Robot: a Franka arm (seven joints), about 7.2 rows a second.
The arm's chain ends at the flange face. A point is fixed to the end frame.
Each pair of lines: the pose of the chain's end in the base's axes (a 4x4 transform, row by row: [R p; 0 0 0 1], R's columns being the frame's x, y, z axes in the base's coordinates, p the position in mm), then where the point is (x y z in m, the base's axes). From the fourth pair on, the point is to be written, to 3 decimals.
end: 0.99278 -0.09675 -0.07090 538.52; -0.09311 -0.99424 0.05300 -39.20; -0.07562 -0.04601 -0.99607 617.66; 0 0 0 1
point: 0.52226 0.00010 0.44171
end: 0.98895 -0.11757 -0.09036 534.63; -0.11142 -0.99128 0.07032 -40.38; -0.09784 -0.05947 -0.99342 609.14; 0 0 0 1
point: 0.51553 0.00204 0.43420
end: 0.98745 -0.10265 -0.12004 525.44; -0.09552 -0.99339 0.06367 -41.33; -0.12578 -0.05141 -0.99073 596.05; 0 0 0 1
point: 0.50061 -0.00014 0.42153
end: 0.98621 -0.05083 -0.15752 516.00; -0.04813 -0.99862 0.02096 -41.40; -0.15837 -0.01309 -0.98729 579.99; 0 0 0 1
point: 0.483 -0.008 0.405
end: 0.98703 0.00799 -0.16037 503.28; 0.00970 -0.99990 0.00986 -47.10; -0.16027 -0.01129 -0.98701 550.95; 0 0 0 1
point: 0.468 -0.016 0.376
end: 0.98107 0.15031 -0.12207 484.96; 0.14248 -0.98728 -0.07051 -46.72; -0.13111 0.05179 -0.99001 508.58; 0 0 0 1
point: 0.452 -0.031 0.331
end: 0.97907 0.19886 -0.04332 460.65; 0.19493 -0.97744 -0.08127 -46.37; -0.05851 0.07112 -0.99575 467.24; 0 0 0 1
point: 0.441 -0.033 0.288
